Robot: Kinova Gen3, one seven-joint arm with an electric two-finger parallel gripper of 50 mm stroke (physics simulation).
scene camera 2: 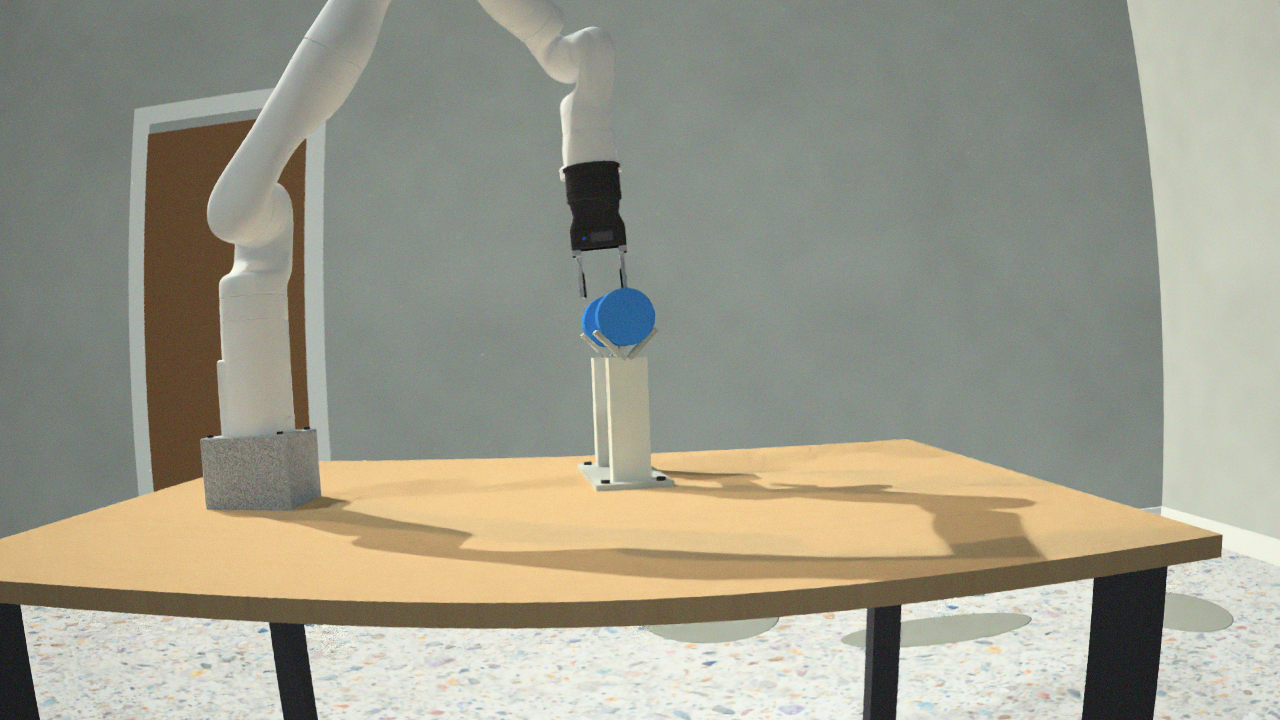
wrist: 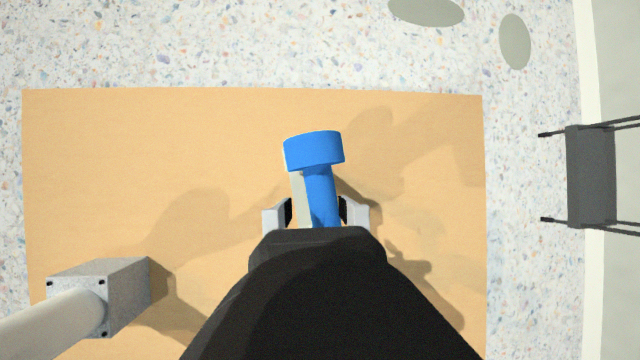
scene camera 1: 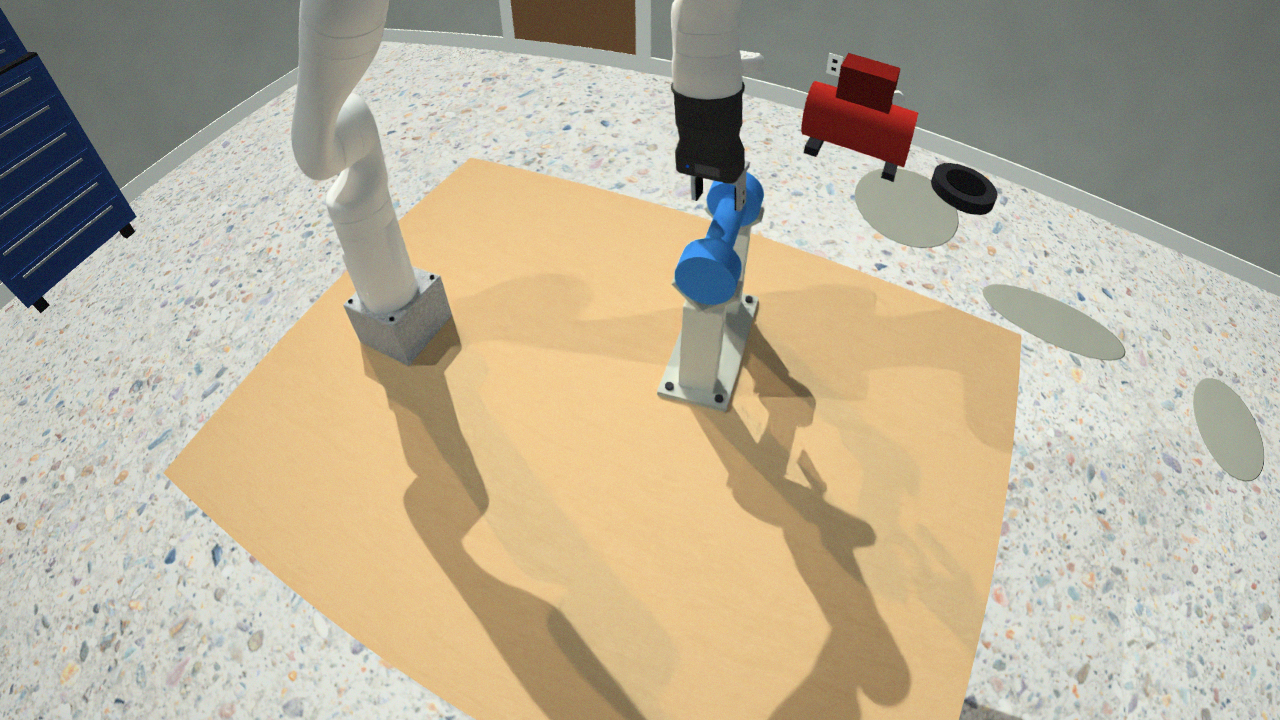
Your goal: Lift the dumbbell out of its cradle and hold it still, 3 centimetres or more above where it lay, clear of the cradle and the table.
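Places are measured from the arm's base along level axes (x ahead, y left, z up), in millimetres.
Pixels of known places: gripper, between the fingertips: (wrist: 315,206) (scene camera 1: 718,201); arm's base, origin of its link: (scene camera 2: 261,433) (wrist: 80,311) (scene camera 1: 390,292).
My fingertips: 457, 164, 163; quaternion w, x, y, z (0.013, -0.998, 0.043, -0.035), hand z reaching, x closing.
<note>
For each thing: its top centre in the pictures, then the offset to it from my fingertips, as dx, dy, dz. Level surfaces: height alone.
- blue dumbbell, centre of its top: (wrist: 329,221) (scene camera 1: 725,209) (scene camera 2: 614,292) +13, -17, +3
- pale cradle, centre of its top: (scene camera 1: 722,240) (scene camera 2: 616,330) (wrist: 323,212) +13, -17, -49
- wooden table, height of its surface: dz -252
A blue dumbbell (scene camera 1: 707,271) (scene camera 2: 626,316) (wrist: 315,150) lies level with its two round ends in the V-shaped holders of a pale cradle (scene camera 1: 700,349) (scene camera 2: 629,420) (wrist: 301,200), which stands on two posts. My gripper (scene camera 1: 718,198) (scene camera 2: 604,291) (wrist: 315,206) is open and empty and points down. In scene camera 2 its fingertips are near the height of the tops of the round ends. In the wrist view the handle passes through the space between the fingers, close to the right finger and slightly slanted. The gripper body hides the handle's near part and the near round end there.
The cradle stands on a wooden table (scene camera 1: 358,537) (scene camera 2: 447,573) (wrist: 75,150). The arm's grey base block (scene camera 1: 402,322) (scene camera 2: 259,470) (wrist: 129,295) stands left of the cradle. A red tank (scene camera 1: 859,125) and a black ring (scene camera 1: 941,185) are beyond the table.
</note>
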